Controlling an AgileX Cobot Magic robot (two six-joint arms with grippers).
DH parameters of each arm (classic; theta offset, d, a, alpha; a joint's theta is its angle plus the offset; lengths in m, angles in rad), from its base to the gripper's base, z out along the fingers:
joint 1: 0 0.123 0 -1.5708
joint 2: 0.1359 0 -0.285 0
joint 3: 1.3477 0 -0.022 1.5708
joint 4: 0 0.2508 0 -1.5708
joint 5: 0 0 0.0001 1.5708
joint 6: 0 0.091 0 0
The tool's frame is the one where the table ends.
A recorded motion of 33 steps. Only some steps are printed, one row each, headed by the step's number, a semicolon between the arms.
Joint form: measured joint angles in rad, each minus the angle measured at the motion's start. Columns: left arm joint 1, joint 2, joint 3, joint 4, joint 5, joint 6; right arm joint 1, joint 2, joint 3, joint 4, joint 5, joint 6.
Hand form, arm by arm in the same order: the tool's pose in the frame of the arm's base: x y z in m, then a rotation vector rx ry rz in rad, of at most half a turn. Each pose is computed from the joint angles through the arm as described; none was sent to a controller.
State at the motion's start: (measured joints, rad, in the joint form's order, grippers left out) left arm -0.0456 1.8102 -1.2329 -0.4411 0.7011 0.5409; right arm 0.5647 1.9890 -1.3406 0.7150 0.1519 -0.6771
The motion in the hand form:
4: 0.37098 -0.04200 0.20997 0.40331 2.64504 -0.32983; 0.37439 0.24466 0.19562 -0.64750 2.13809 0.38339
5: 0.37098 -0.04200 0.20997 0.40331 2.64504 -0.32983; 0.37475 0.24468 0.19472 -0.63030 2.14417 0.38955
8: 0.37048 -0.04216 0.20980 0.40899 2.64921 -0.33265; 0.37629 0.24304 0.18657 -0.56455 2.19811 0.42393
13: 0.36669 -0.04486 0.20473 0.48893 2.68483 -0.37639; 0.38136 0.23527 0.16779 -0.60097 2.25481 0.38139
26: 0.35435 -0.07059 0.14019 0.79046 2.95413 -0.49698; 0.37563 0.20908 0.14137 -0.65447 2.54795 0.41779
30: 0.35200 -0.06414 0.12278 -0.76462 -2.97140 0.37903; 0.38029 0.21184 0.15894 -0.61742 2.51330 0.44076
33: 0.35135 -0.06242 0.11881 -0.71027 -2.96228 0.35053; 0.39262 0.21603 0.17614 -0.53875 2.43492 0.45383
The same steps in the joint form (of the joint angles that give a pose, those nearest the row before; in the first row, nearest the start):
4: 0.0000 0.0000 0.0000 0.0000 -0.0017 0.0016; 0.0018 0.0020 0.0000 -0.0342 -0.0565 0.0072
5: 0.0000 0.0000 0.0000 0.0000 -0.0017 0.0016; 0.0018 0.0044 0.0000 -0.0343 -0.0597 0.0224
8: 0.0000 0.0000 0.0000 0.0000 0.0044 0.0041; -0.0050 0.0207 0.0000 -0.0395 -0.0446 0.0939
13: 0.0000 0.0111 0.0000 -0.0209 0.0633 0.0612; -0.0268 0.0578 0.0000 -0.1503 -0.0156 0.1659
26: -0.0704 0.1807 0.0000 0.0358 0.2432 0.1130; -0.0967 0.0858 0.0000 -0.2405 0.2722 0.2571
30: -0.0749 0.2234 0.0000 0.1509 0.2599 0.0217; -0.0967 0.0644 -0.0328 -0.2406 0.2817 0.2858
33: -0.0749 0.2337 0.0000 0.1746 0.2656 -0.0256; -0.0967 0.0622 -0.0840 -0.2406 0.2339 0.3272

